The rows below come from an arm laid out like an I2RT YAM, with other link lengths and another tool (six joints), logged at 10 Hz.
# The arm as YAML. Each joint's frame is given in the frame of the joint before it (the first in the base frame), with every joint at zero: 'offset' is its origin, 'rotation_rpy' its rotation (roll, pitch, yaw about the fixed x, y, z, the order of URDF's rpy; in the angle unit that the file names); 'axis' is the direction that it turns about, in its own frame. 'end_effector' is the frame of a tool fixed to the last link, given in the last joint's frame.
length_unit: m
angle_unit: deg
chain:
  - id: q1
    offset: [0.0, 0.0, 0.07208]
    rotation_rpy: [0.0, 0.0, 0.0]
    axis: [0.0, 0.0, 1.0]
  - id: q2
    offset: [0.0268, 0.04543, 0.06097]
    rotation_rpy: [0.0, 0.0, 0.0]
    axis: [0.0, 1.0, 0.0]
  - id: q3
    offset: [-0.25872, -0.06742, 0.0]
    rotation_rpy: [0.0, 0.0, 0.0]
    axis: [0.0, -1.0, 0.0]
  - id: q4
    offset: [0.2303, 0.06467, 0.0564]
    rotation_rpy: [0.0, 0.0, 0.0]
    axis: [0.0, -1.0, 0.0]
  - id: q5
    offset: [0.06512, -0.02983, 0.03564]
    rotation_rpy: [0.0, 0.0, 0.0]
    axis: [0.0, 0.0, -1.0]
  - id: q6
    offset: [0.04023, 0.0, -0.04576]
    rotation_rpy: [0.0, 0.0, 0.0]
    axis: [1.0, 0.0, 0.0]
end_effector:
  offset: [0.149, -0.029, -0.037]
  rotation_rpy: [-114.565, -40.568, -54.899]
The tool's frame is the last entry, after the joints.
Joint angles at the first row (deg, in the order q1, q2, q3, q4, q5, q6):
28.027 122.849 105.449 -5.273 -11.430 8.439
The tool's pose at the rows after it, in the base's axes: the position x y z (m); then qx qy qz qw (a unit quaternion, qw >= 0):
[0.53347, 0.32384, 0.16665, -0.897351, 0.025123, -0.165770, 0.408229]
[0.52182, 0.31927, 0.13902, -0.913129, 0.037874, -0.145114, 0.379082]
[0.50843, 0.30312, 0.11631, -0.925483, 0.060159, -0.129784, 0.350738]
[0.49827, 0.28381, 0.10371, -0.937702, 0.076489, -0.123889, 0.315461]
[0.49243, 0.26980, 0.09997, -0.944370, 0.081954, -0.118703, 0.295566]
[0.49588, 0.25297, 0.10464, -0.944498, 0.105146, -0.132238, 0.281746]
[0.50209, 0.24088, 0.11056, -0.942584, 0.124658, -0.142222, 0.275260]
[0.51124, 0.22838, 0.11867, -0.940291, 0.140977, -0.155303, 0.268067]
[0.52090, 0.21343, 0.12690, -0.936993, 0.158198, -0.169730, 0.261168]
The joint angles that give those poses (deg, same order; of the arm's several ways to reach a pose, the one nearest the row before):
29.613 126.029 107.661 -7.379 -8.794 7.211
30.493 126.475 105.484 -9.224 -6.598 6.768
30.586 125.159 101.009 -10.106 -4.136 6.943
30.498 123.753 98.096 -12.122 -1.151 5.979
29.972 122.522 96.508 -13.797 -0.176 4.923
29.185 121.555 96.064 -14.501 2.546 5.360
28.304 121.465 97.204 -15.638 4.215 5.976
27.251 121.729 99.135 -16.869 5.796 6.064
25.936 121.903 100.807 -17.751 7.292 6.065

